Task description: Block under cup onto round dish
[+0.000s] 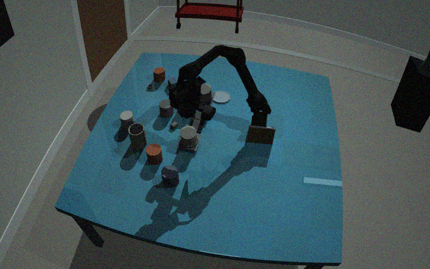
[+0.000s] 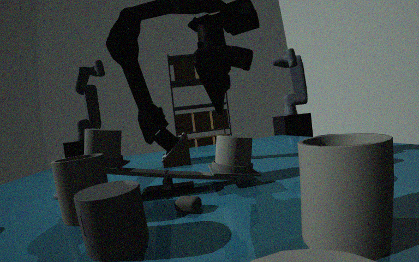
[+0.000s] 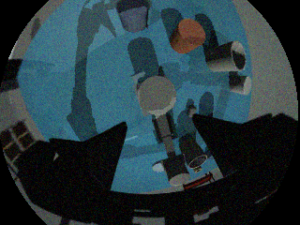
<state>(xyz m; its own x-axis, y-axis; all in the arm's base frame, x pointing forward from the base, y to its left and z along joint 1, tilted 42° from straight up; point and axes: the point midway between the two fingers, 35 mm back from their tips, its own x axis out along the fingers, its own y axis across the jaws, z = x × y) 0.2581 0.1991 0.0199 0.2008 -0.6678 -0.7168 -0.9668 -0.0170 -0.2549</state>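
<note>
Now: gripper tip 10 cm above the grey block, 1 cm to the right of it and 1 cm short of it. Also, from my gripper tip: pebble 13 cm below, 12 cm ahead, 8 cm to the right; then balance beam 12 cm to the right, 10 cm below, 2 cm ahead; then cup 26 cm to the right, 3 cm below, 2 cm ahead.
</note>
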